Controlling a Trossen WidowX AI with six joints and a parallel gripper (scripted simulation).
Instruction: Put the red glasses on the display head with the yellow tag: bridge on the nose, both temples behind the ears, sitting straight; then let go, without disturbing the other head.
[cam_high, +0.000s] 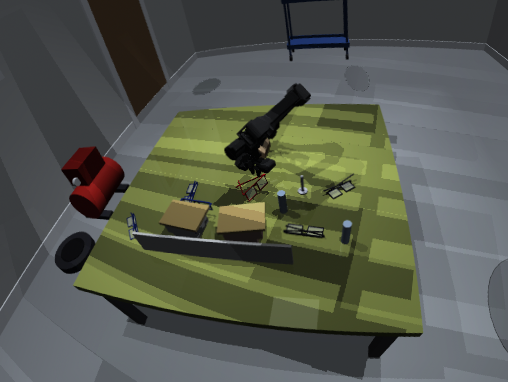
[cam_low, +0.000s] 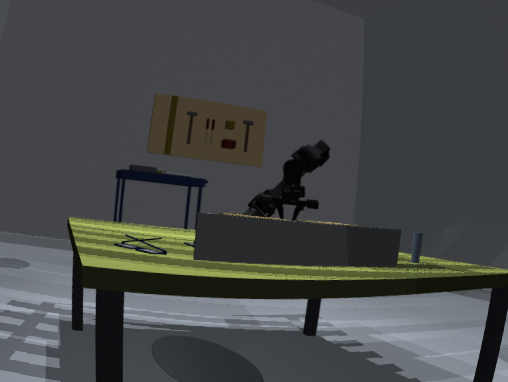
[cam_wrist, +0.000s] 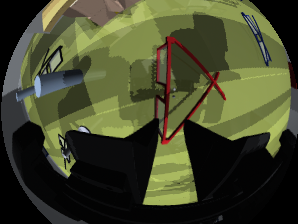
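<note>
Right now the grey post is 190 mm to the left of my gripper tip, 50 mm below it and 10 mm ahead of it. Also, from my gripper tip: grey board (360 mm ahead, 110 mm to the right, 20 mm below); tan head (220 mm ahead, 20 mm below).
</note>
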